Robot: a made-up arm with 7 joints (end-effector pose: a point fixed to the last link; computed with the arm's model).
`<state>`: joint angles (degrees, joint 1 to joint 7).
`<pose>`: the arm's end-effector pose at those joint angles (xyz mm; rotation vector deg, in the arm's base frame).
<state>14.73 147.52 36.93 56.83 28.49 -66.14 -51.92</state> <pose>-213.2 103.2 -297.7 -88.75 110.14 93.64</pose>
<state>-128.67 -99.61 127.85 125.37 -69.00 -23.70 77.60</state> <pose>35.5 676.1 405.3 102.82 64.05 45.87</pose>
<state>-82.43 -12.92 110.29 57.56 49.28 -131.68 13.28</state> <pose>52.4 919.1 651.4 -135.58 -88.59 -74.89</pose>
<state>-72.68 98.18 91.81 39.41 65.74 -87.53 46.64</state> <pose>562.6 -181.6 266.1 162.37 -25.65 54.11</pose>
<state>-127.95 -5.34 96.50 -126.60 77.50 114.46 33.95</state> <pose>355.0 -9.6 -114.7 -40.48 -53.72 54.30</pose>
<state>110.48 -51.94 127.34 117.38 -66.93 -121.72 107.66</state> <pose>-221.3 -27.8 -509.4 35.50 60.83 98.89</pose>
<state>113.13 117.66 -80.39 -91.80 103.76 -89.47 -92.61</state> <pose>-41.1 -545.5 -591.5 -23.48 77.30 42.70</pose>
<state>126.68 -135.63 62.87 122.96 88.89 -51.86 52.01</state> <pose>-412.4 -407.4 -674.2 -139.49 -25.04 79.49</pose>
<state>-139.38 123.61 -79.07 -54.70 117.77 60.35 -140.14</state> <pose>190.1 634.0 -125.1 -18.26 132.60 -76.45</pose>
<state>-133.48 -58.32 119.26 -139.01 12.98 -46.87 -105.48</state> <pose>466.0 191.1 -304.0 -94.44 76.08 38.61</pose>
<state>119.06 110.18 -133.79 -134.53 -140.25 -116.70 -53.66</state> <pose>-434.9 -260.1 -479.6 -5.74 0.05 129.78</pose>
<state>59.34 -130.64 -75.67 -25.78 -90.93 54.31 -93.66</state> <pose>-95.9 168.7 -77.3 136.22 -1.86 38.07</pose>
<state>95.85 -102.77 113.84 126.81 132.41 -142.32 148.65</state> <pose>-39.9 -529.8 -548.7 -137.72 58.75 23.91</pose>
